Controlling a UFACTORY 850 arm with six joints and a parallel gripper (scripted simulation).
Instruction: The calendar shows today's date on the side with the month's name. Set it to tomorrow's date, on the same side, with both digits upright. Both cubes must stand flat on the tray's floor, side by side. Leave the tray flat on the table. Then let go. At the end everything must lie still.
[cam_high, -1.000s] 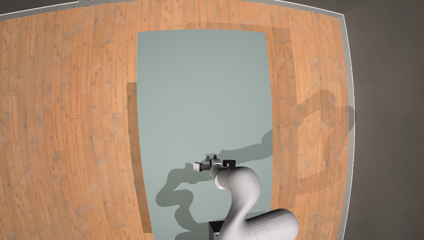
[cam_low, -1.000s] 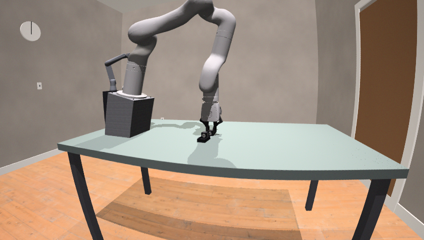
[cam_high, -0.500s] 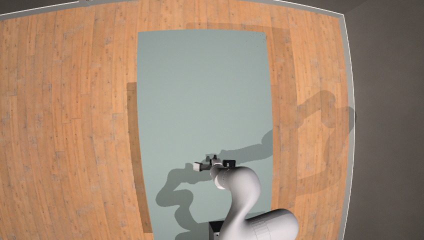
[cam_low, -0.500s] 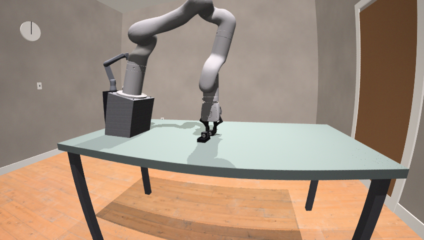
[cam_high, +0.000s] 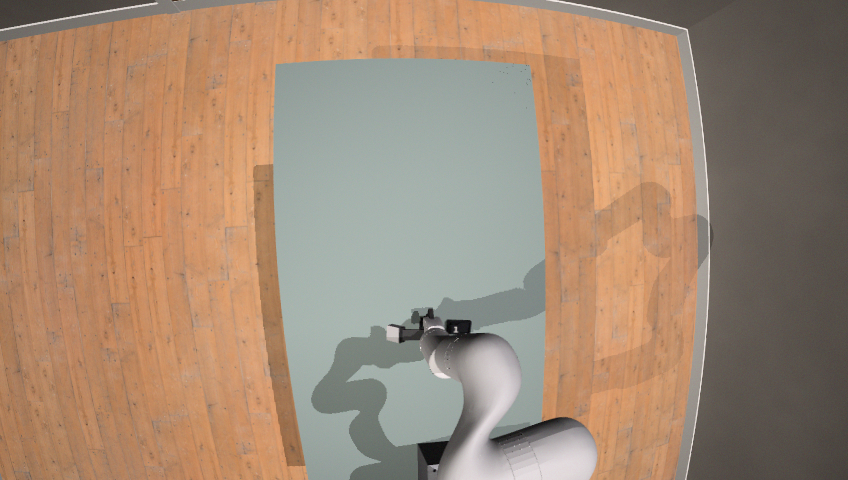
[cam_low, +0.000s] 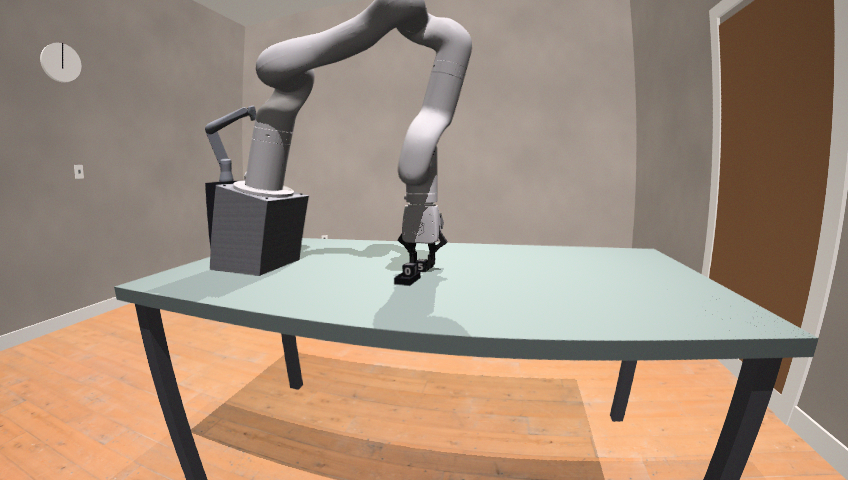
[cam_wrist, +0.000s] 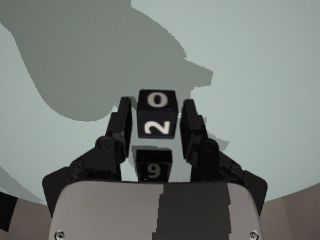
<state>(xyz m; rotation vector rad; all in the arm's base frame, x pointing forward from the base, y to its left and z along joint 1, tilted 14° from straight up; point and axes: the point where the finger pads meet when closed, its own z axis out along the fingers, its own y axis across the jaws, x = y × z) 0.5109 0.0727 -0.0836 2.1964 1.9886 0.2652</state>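
Right now the black cube is 20 mm below my hand. The rest, counted from my hand: black tray: 110 mm to the right, 20 mm below, 10 mm behind.
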